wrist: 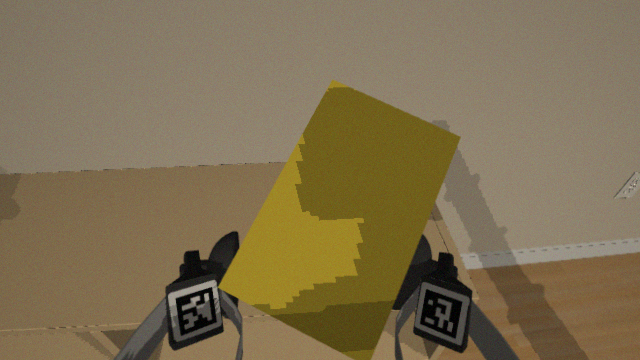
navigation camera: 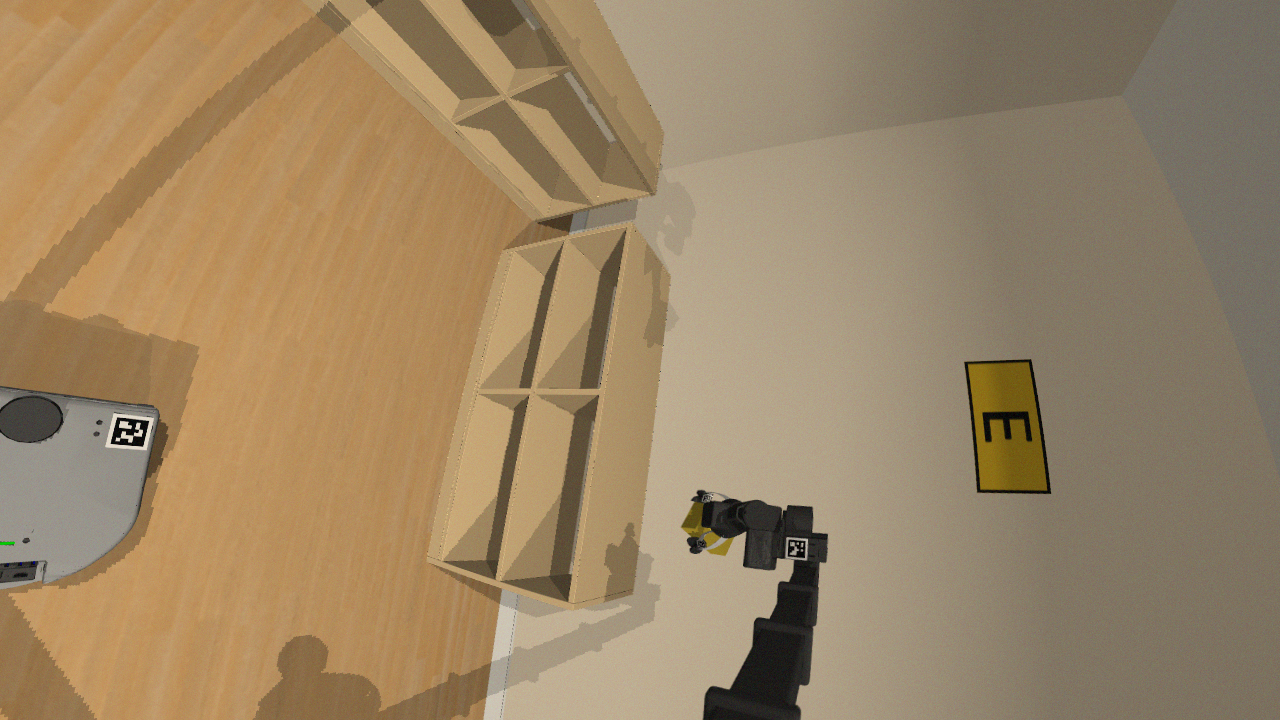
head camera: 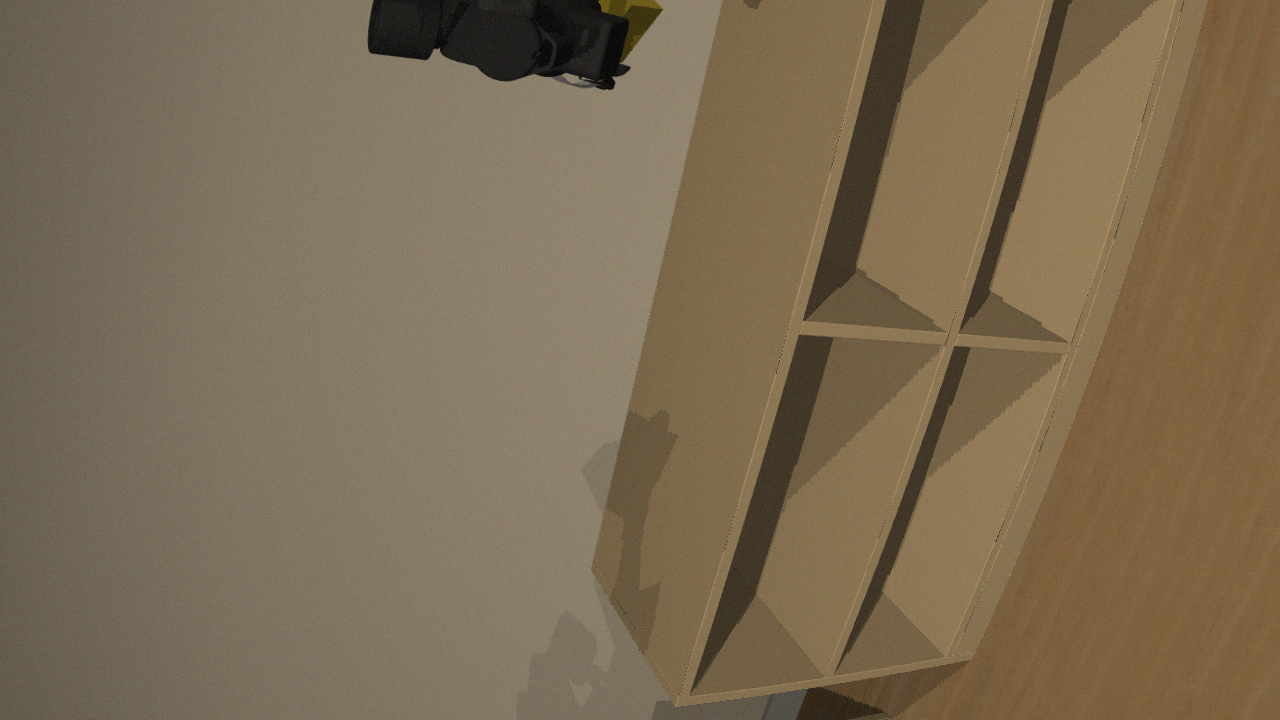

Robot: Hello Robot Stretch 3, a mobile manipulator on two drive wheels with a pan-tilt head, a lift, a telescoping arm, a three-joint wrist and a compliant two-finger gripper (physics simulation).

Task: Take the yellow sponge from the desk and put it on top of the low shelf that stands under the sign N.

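Where they show: gripper, fingertip midpoint: point(wrist: 322, 257) point(navigation camera: 695, 522); robot's base, link origin: point(navigation camera: 31, 416).
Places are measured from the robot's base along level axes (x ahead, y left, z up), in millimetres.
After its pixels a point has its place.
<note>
The yellow sponge point(head camera: 639, 25) @[y -830, x -59, z 963 mm] point(navigation camera: 694, 519) @[y -824, x -57, z 975 mm] point(wrist: 345, 200) @[y -857, x -75, z 1016 mm] is held tilted between the two fingertips of my gripper point(navigation camera: 698, 519) @[y -867, x -69, z 963 mm] point(wrist: 322, 257) @[y -867, x -69, z 963 mm], which is shut on it. In the head camera view part of the sponge shows at the top edge, beside the black wrist. The sponge hangs in the air above a low wooden shelf point(head camera: 716, 223) @[y -1272, x 151, z 611 mm] point(navigation camera: 626, 385) @[y -1178, x 281, z 611 mm] point(wrist: 125, 240) @[y -1209, x 216, z 610 mm], near its end in the navigation view. A yellow sign point(navigation camera: 1009, 385) @[y -1472, x 311, z 1774 mm] on the wall above this shelf reads E, with the view turned sideways. The sign N and the desk do not show.
A second low shelf point(navigation camera: 613, 80) @[y -903, x 1297, z 610 mm] stands at the upper left in the navigation view, past a narrow gap. My grey base point(navigation camera: 80, 501) @[y -84, x -125, z 160 mm] is on the wooden floor point(navigation camera: 295, 313) @[y -425, x 336, z 1 mm] at the left. The black arm point(navigation camera: 774, 658) @[y -336, x -85, z 1204 mm] reaches in from the bottom. The wall point(wrist: 150, 75) @[y -1456, x 147, z 810 mm] is behind the shelf.
</note>
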